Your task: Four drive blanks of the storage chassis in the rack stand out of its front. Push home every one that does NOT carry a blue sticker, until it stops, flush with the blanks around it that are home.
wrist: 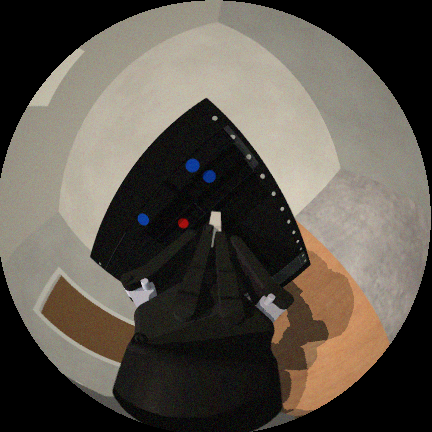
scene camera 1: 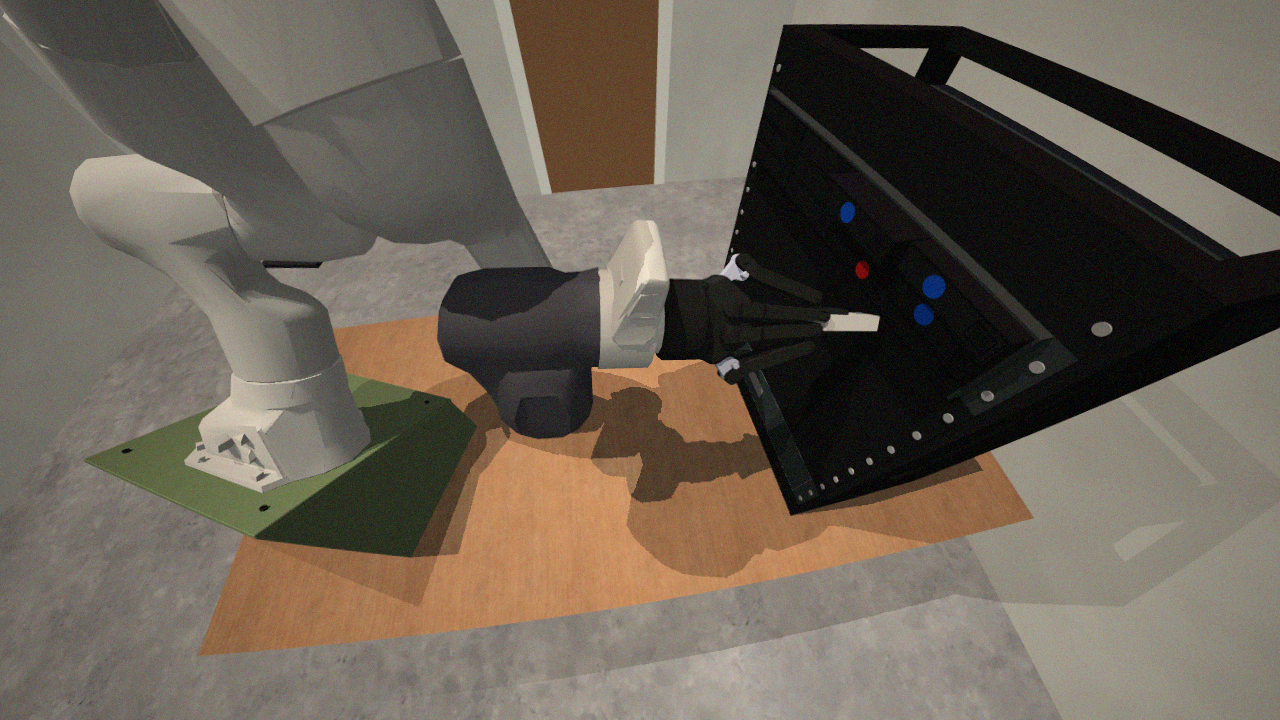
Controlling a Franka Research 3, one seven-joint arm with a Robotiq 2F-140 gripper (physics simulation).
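The black rack (scene camera 1: 904,152) (wrist: 150,185) holds the dark storage chassis, whose blank edges are hard to make out. Three blue stickers show on it: one (scene camera 1: 847,212) (wrist: 143,219) apart from the others, and two close together, a larger (scene camera 1: 933,286) (wrist: 192,165) and a smaller one (scene camera 1: 923,314) (wrist: 209,176). A red sticker (scene camera 1: 861,269) (wrist: 183,223) sits lower on the front. My gripper (scene camera 1: 850,321) (wrist: 214,218) is shut and empty, its pale fingertips in front of the chassis, near the red sticker's level. Whether the tips touch a blank cannot be told.
The rack stands on a wooden board (scene camera 1: 537,555) (wrist: 350,365). The robot base is on a green wedge mount (scene camera 1: 358,501). A row of pale screws runs along the rack's side rail. A brown door (scene camera 1: 586,89) (wrist: 85,312) is in the wall behind.
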